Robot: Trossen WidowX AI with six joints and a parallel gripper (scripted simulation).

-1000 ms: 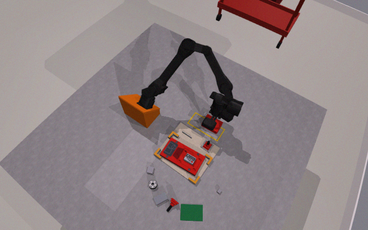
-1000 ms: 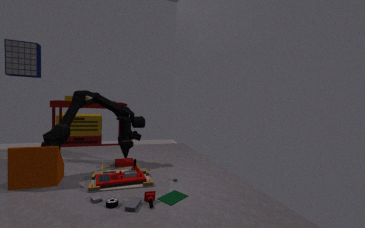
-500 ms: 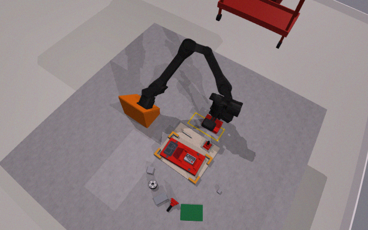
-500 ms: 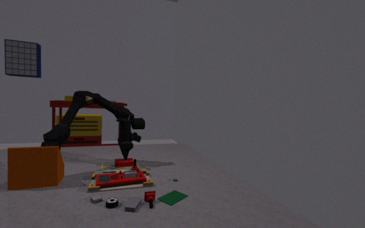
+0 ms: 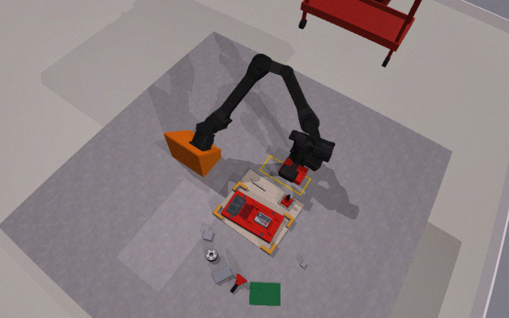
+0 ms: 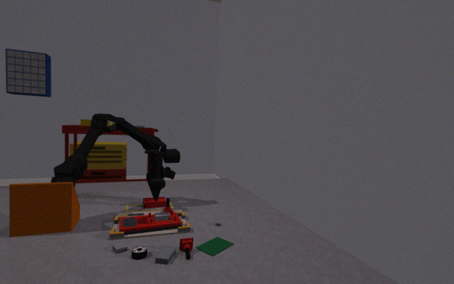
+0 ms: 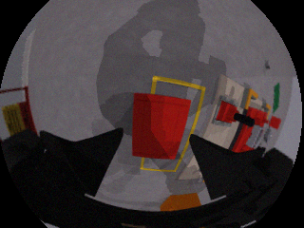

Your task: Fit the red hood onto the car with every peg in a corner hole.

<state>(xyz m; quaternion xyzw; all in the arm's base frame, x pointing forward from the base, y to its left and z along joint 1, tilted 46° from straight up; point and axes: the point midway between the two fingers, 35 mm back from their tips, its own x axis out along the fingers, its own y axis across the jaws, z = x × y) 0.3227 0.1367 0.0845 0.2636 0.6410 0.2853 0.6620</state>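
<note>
My gripper tip is 20 mm above the red hood. The rest, counted from my gripper tip: grey engine block: 230 mm to the right, 10 mm below, 10 mm ahead; then green pad: 440 mm to the right, 150 mm ahead, 30 mm below.
</note>
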